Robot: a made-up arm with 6 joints. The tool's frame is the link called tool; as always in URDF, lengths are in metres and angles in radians. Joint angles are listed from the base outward. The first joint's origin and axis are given. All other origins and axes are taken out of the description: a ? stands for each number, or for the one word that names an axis. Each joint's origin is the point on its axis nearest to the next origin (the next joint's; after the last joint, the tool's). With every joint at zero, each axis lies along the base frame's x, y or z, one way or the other. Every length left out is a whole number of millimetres.
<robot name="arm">
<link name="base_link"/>
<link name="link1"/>
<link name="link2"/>
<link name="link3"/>
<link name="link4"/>
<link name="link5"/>
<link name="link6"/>
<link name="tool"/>
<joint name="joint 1" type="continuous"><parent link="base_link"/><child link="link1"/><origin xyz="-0.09 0 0.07" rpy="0 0 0"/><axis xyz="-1 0 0"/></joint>
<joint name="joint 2" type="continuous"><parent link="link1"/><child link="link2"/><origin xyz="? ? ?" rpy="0 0 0"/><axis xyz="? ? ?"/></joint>
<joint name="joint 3" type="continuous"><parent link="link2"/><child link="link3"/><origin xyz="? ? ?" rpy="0 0 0"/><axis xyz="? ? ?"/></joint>
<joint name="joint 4" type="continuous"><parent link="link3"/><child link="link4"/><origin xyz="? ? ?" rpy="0 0 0"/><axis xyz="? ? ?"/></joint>
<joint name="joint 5" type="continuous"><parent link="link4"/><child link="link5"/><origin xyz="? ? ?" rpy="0 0 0"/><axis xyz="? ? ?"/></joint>
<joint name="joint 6" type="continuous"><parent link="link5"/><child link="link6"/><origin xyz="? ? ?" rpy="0 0 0"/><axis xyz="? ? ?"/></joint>
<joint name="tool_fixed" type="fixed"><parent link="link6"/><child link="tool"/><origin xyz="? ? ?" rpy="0 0 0"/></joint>
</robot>
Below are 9 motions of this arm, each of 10 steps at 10 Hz.
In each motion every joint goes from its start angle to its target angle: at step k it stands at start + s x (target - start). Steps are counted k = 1, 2, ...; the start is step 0. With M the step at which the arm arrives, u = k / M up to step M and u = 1 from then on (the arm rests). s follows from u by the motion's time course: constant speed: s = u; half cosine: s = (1 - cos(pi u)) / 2; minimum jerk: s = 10 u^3 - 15 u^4 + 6 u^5.
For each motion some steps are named. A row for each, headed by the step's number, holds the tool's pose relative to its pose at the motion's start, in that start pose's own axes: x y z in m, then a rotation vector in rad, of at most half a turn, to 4 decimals.
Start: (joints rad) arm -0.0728 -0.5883 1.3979 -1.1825 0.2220 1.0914
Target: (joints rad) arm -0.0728 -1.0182 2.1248 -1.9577 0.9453 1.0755
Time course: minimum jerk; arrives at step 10
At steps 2, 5, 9, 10:
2: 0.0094 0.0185 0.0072 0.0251 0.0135 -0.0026
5: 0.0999 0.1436 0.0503 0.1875 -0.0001 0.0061
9: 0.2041 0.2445 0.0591 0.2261 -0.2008 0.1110
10: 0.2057 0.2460 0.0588 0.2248 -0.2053 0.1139

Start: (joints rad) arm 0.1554 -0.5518 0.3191 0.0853 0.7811 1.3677
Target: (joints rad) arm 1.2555 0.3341 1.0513 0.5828 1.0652 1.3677
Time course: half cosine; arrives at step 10
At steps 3, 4, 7, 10:
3: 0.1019 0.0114 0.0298 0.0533 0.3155 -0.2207
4: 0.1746 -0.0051 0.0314 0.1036 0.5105 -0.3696
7: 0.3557 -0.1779 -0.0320 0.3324 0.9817 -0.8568
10: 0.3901 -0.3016 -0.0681 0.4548 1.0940 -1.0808

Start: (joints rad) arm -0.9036 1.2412 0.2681 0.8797 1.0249 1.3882
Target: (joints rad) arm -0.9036 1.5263 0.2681 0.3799 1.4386 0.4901
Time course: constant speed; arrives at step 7
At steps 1, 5, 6, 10:
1: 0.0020 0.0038 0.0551 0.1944 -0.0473 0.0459
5: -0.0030 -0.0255 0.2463 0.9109 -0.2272 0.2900
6: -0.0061 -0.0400 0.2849 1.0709 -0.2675 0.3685
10: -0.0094 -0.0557 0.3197 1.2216 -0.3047 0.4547

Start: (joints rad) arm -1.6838 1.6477 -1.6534 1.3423 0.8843 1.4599
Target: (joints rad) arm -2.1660 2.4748 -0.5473 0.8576 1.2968 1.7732
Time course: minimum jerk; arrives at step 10
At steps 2, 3, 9, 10:
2: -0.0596 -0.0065 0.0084 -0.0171 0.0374 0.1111
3: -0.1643 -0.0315 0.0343 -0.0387 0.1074 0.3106
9: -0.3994 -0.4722 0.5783 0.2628 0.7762 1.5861
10: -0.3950 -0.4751 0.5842 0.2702 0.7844 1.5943

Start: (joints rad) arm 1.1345 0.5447 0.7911 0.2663 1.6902 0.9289
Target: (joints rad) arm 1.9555 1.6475 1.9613 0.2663 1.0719 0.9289
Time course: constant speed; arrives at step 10
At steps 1, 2, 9, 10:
1: 0.0413 -0.0166 0.1087 0.0969 -0.1348 -0.1022
2: 0.0628 -0.0411 0.2186 0.1854 -0.2741 -0.1924
9: -0.2681 -0.1034 0.7407 0.5898 -1.2106 -0.3659
10: -0.3456 -0.0773 0.7546 0.6165 -1.3083 -0.3201

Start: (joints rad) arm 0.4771 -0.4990 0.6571 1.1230 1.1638 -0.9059
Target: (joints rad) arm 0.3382 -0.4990 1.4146 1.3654 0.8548 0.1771
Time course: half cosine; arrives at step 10
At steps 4, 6, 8, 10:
4: -0.0983 0.0462 -0.0408 -0.3375 0.0428 -0.1410
6: -0.1839 0.0900 -0.0645 -0.6653 0.1346 -0.2532
8: -0.2521 0.1260 -0.0731 -0.9446 0.2459 -0.3229
10: -0.2779 0.1399 -0.0735 -1.0539 0.2968 -0.3425

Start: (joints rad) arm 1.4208 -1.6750 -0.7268 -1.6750 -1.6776 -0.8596
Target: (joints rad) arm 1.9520 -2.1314 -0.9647 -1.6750 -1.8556 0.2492
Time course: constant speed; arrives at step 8
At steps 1, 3, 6, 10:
1: -0.0363 0.0295 -0.0096 -0.1758 -0.0727 0.0152
3: -0.1032 0.0741 -0.0330 -0.5180 -0.2283 0.0055
6: -0.1856 0.1074 -0.0652 -0.9989 -0.4658 -0.1168
10: -0.2302 0.1102 -0.0761 -1.2899 -0.6080 -0.2742

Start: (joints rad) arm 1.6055 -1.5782 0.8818 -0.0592 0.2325 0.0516
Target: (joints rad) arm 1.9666 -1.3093 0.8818 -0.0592 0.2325 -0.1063
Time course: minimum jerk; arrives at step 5
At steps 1, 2, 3, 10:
1: -0.0009 0.0049 -0.0030 0.0255 -0.0103 -0.0175
2: -0.0033 0.0269 -0.0156 0.1372 -0.0615 -0.0951
3: -0.0018 0.0571 -0.0308 0.2863 -0.1472 -0.2020
10: 0.0040 0.0818 -0.0417 0.4073 -0.2345 -0.2916

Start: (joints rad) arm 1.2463 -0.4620 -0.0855 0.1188 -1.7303 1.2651
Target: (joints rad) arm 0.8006 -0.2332 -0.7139 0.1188 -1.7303 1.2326
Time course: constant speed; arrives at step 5
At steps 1, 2, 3, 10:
1: -0.0526 -0.0358 -0.0582 0.1485 0.0692 -0.1021
2: -0.1162 -0.0599 -0.1142 0.2924 0.1291 -0.2113
3: -0.1889 -0.0714 -0.1657 0.4314 0.1793 -0.3272
10: -0.3514 -0.0549 -0.2474 0.6915 0.2477 -0.5771

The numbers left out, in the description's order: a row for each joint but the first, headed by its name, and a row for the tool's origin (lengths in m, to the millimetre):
joint 2: xyz 0 -0.33 0.02, axis 0 -1 0
joint 3: xyz -0.12 0 0, axis 0 0 -1
joint 4: xyz -0.48 0 0, axis -1 0 0
joint 5: xyz 0 0.05 -0.11, axis 0 1 0
joint 6: xyz 0.19 0 -0.1, axis -1 0 0
tool: xyz 0 0.07 0.05

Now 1 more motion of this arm.
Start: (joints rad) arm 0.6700 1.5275 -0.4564 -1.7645 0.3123 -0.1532
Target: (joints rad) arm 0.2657 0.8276 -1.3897 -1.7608 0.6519 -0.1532
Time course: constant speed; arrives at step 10
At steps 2, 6, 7, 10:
2: -0.0234 0.0686 -0.0136 0.1205 0.1331 -0.1194
6: -0.0621 0.1989 0.0053 0.4301 0.4270 -0.2352
7: -0.0723 0.2256 0.0203 0.5146 0.5061 -0.2350
10: -0.1096 0.2776 0.0865 0.7634 0.7556 -0.1591

